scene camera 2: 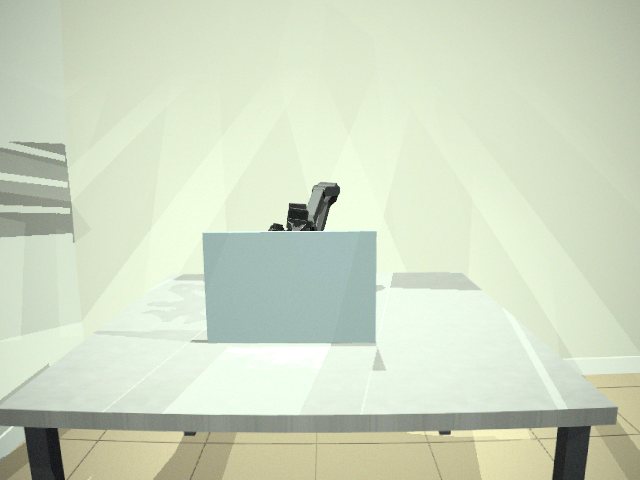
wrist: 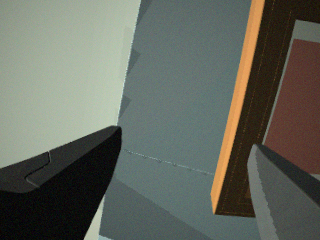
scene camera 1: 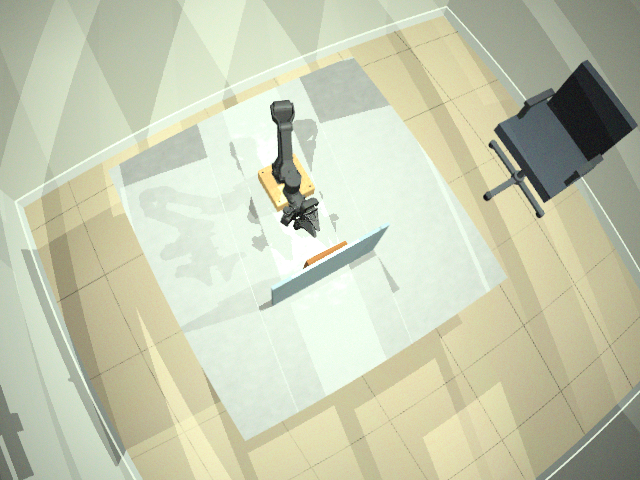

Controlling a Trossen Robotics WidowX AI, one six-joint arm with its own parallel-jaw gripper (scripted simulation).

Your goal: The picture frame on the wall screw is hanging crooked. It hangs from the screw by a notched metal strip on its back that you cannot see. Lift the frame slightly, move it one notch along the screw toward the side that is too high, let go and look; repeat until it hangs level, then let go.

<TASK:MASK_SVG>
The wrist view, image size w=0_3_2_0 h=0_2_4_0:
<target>gripper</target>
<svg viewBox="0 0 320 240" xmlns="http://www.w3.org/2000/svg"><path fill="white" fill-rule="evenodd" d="M253 144L251 155L248 157L249 192L251 192L253 208L255 208L253 212L255 212L257 225L259 225L261 240L320 240L320 181L303 171L300 167L297 167L295 163L292 164L291 161L285 160L285 157L280 156L273 149L264 147L261 144ZM123 128L120 125L109 125L107 128L89 133L89 135L61 145L59 148L49 149L49 151L40 153L40 155L31 157L31 159L21 160L19 163L8 165L5 168L1 167L0 240L84 240L84 236L87 235L88 229L91 227L93 216L96 215L104 193L107 191L113 172L115 172L117 160L119 160L121 145L123 145Z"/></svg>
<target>picture frame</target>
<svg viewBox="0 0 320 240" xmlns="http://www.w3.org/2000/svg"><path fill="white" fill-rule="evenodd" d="M320 0L252 0L251 11L249 11L247 32L245 32L243 53L241 53L239 71L237 71L235 93L233 93L231 111L229 111L227 128L225 128L223 145L221 145L219 164L217 164L215 180L213 180L212 185L213 215L231 215L255 219L255 212L253 212L255 208L253 208L251 192L249 192L248 157L251 155L253 144L261 144L264 147L273 149L280 156L285 157L285 160L291 161L292 164L295 163L297 167L300 167L303 171L320 181Z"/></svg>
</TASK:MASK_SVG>
